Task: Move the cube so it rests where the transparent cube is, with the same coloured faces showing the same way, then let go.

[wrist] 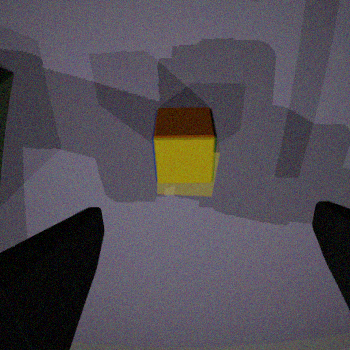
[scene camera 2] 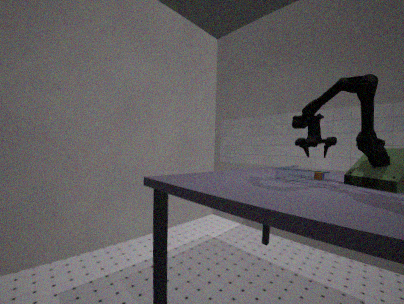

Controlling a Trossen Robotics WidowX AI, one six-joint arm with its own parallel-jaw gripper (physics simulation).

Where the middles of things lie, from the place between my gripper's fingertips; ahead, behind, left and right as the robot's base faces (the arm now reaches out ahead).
Labels:
Now: hand 50 mm to the left of the transparent cube (wrist: 178, 188) and 100 mm above it.

